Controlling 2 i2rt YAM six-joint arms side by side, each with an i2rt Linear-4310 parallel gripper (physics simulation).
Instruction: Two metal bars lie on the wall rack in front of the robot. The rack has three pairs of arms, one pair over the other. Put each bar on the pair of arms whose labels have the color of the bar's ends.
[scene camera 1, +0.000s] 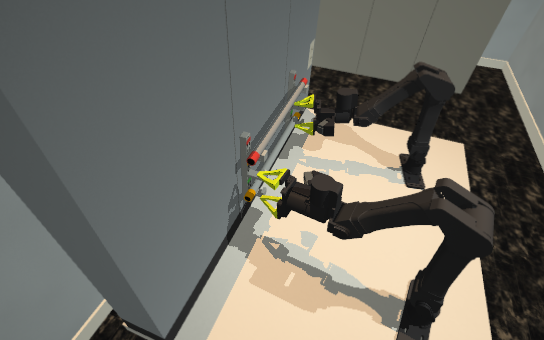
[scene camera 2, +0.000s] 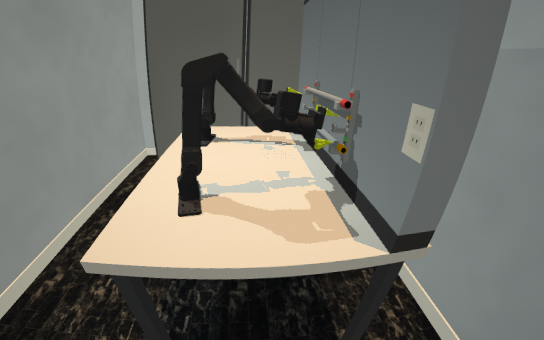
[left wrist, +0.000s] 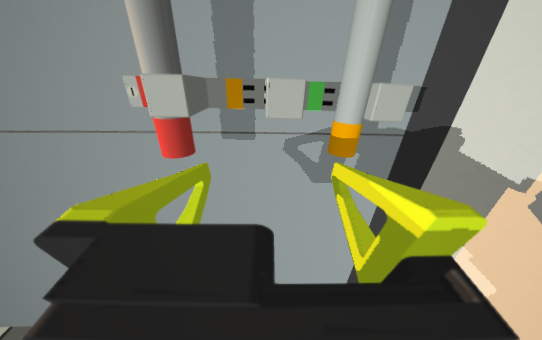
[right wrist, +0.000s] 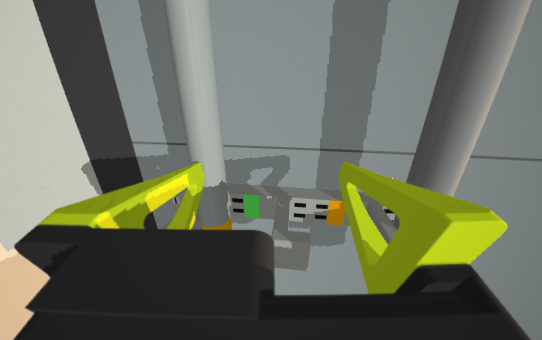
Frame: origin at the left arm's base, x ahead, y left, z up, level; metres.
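Seen in the pictures: left gripper, between the fingertips: (scene camera 1: 259, 185) (scene camera 2: 300, 103) (left wrist: 271, 169); right gripper, between the fingertips: (scene camera 1: 294, 115) (right wrist: 271, 170); left arm's base, origin of its link: (scene camera 1: 416, 316) (scene camera 2: 205, 140); right arm's base, origin of its link: (scene camera 1: 411, 171) (scene camera 2: 189, 197).
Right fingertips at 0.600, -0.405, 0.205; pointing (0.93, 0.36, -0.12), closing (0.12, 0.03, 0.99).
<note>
Pixels of each thing's top centre, then the offset from my right fingertips to it, as dx, dy, dz. "spot": a spot on its surface instead. Level surfaces: height alone.
- red-ended bar, centre of its top: (scene camera 1: 282, 110) (scene camera 2: 322, 91) -0.029, +0.159, +0.114
- wall rack, centre of its top: (left wrist: 111, 92) (scene camera 1: 253, 136) -0.049, +0.359, +0.148
- orange-ended bar, centre of its top: (scene camera 1: 276, 147) (scene camera 2: 321, 127) -0.018, +0.164, -0.037
- table, height of its surface: dz -0.205
- wall outlet, a spot on its surface: (scene camera 2: 418, 132) spot: +0.100, -0.346, +0.096
The red-ended bar (scene camera 1: 278, 120) (scene camera 2: 326, 95) (left wrist: 174, 137) (right wrist: 470, 90) lies on the top, red-labelled arms of the wall rack (scene camera 1: 244, 145) (scene camera 2: 354, 125) (left wrist: 285, 97). The orange-ended bar (scene camera 1: 249, 195) (scene camera 2: 342, 149) (left wrist: 345, 140) (right wrist: 195, 75) lies on the lowest arms, under the green labels; the middle, orange-labelled arms hold no bar. My left gripper (scene camera 1: 259, 185) (left wrist: 271, 169) is open and empty, just off the bars' near ends in scene camera 1. My right gripper (scene camera 1: 294, 115) (right wrist: 271, 170) is open and empty near their other ends; one fingertip overlaps the orange-ended bar in its wrist view, contact unclear.
The wall (scene camera 1: 165, 100) (scene camera 2: 400, 60) stands directly behind the rack, with a dark strip along its foot. The table (scene camera 1: 280, 305) (scene camera 2: 225, 240) lies below both arms. A wall outlet (scene camera 2: 418, 132) is to the right of the rack in scene camera 2.
</note>
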